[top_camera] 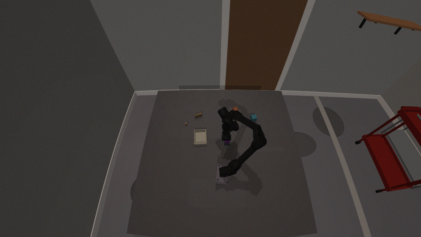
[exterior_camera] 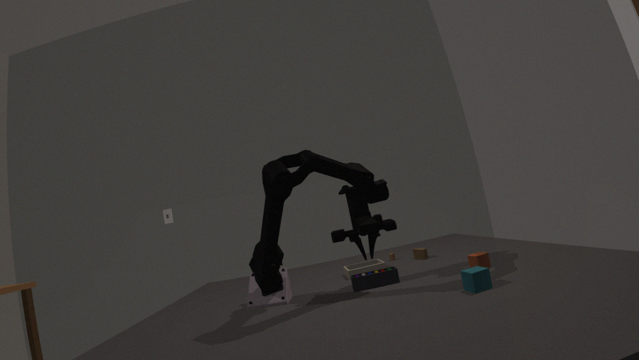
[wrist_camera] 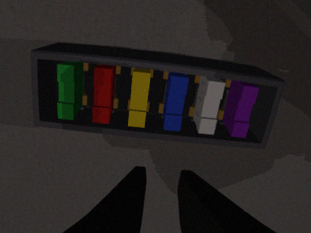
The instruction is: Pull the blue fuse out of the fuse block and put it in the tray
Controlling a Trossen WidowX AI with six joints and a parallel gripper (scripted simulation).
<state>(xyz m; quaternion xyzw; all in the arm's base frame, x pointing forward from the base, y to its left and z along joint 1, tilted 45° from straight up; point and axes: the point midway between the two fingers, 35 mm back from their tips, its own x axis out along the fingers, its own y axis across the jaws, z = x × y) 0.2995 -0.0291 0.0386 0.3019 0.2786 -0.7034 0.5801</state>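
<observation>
The blue fuse lies 50 mm below my gripper tip, 20 mm to the right of it and 10 mm behind it. The rest, counted from my gripper tip: beige tray 200 mm to the left, 70 mm below, 20 mm ahead; orange cube 270 mm ahead, 130 mm to the right, 60 mm below; teal cube 280 mm to the right, 170 mm ahead, 50 mm below.
</observation>
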